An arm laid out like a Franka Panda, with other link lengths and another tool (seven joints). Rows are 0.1 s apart.
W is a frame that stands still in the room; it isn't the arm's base.
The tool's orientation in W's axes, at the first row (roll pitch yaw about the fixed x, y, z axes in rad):
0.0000 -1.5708 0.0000
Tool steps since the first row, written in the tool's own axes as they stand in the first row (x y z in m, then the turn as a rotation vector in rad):
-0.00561 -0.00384 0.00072 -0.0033 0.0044 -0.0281
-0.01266 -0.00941 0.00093 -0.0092 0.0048 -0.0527
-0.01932 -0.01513 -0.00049 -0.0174 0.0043 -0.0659
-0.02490 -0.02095 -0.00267 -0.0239 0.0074 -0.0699
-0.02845 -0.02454 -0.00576 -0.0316 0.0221 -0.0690
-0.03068 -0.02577 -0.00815 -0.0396 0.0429 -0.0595
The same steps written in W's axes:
-0.00072 -0.00384 -0.00561 0.0281 0.0044 -0.0033
-0.00093 -0.00941 -0.01266 0.0527 0.0048 -0.0092
0.00049 -0.01513 -0.01932 0.0659 0.0043 -0.0174
0.00267 -0.02095 -0.02490 0.0699 0.0074 -0.0239
0.00576 -0.02454 -0.02845 0.0690 0.0221 -0.0316
0.00815 -0.02577 -0.03068 0.0595 0.0429 -0.0396

